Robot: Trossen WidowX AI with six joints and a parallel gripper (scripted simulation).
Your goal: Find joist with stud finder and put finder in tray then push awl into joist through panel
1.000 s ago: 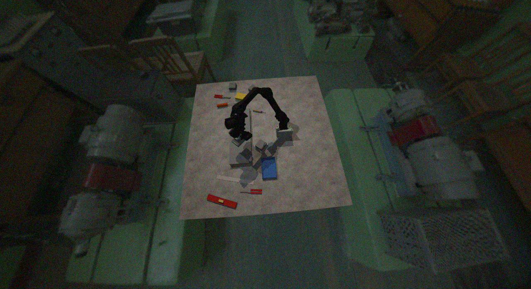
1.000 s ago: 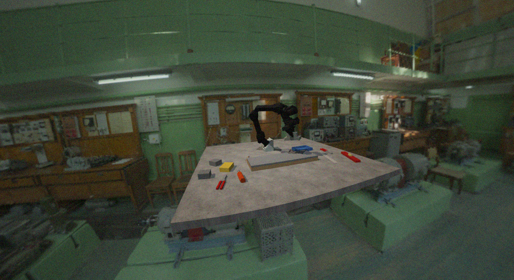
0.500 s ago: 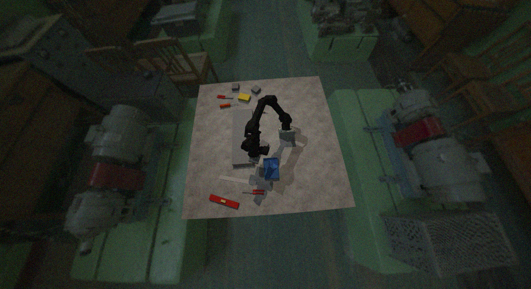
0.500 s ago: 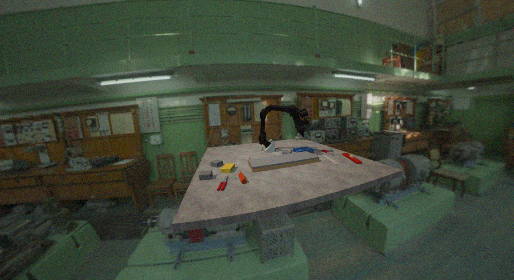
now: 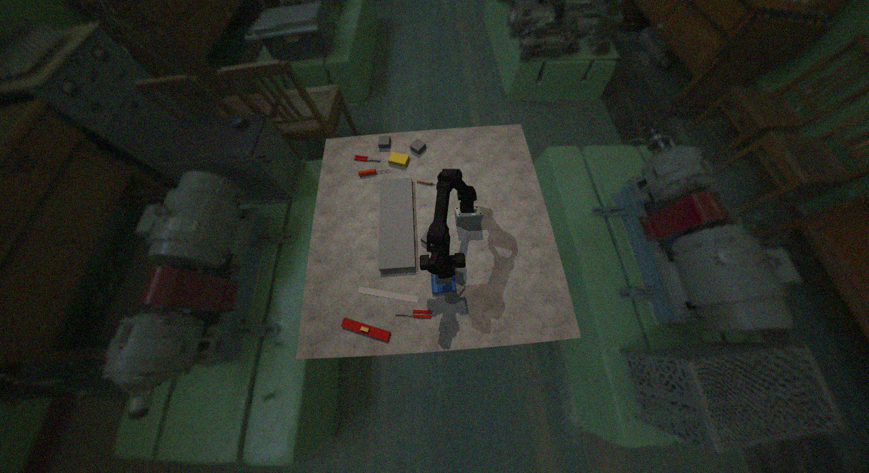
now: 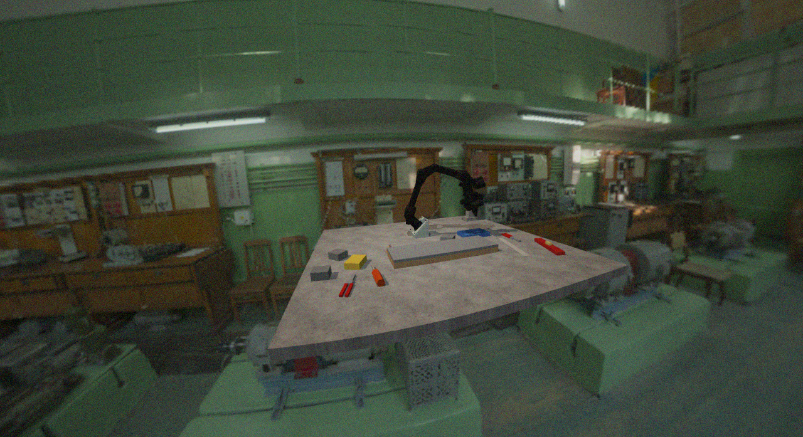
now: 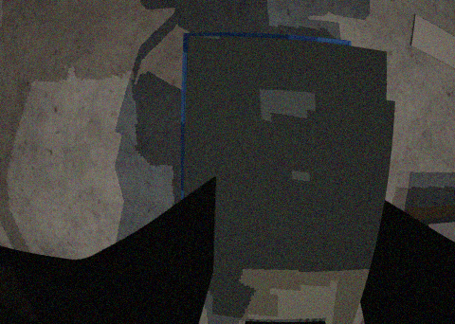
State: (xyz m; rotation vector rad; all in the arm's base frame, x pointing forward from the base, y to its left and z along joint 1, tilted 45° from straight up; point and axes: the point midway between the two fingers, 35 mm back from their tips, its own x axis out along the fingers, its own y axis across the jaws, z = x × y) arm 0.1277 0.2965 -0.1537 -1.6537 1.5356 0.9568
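Right now the dark display is 40 mm to the right of my gripper tip and 30 mm above it. Round my gripper tip: white ruler (270 mm ahead, 120 mm below, 90 mm to the left); stud finder (20 mm to the right, 20 mm above); blue tray (110 mm below, 10 mm to the right).
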